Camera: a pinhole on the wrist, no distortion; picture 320 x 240 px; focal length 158.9 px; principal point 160.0 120.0 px. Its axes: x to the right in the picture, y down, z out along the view. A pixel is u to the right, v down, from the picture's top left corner.
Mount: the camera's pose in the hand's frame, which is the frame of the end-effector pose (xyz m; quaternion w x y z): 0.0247 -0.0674 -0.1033 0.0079 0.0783 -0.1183 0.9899
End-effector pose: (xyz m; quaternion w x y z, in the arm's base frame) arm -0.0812 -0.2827 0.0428 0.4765 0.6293 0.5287 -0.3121
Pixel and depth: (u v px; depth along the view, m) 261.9 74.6 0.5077
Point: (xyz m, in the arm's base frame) -0.1270 -0.7980 0.0576
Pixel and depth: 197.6 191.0 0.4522
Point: -0.4092 -0.5737 -0.1459
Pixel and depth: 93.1 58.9 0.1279
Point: -0.1020 -0.2677 -0.0674
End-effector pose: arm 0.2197 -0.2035 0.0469 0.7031 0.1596 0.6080 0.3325
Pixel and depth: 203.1 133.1 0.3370
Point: 0.4858 -0.2990 -0.0035
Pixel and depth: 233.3 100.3 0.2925
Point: 0.4439 -0.2814 0.0734
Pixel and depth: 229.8 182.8 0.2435
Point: 0.3975 -0.3712 -0.0292
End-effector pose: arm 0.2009 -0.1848 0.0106 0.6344 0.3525 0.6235 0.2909
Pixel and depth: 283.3 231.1 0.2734
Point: 0.3178 -0.5034 -0.1633
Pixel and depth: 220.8 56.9 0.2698
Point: 0.3933 -0.2433 0.0025
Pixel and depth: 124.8 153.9 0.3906
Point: 0.4306 -0.2096 -0.2880
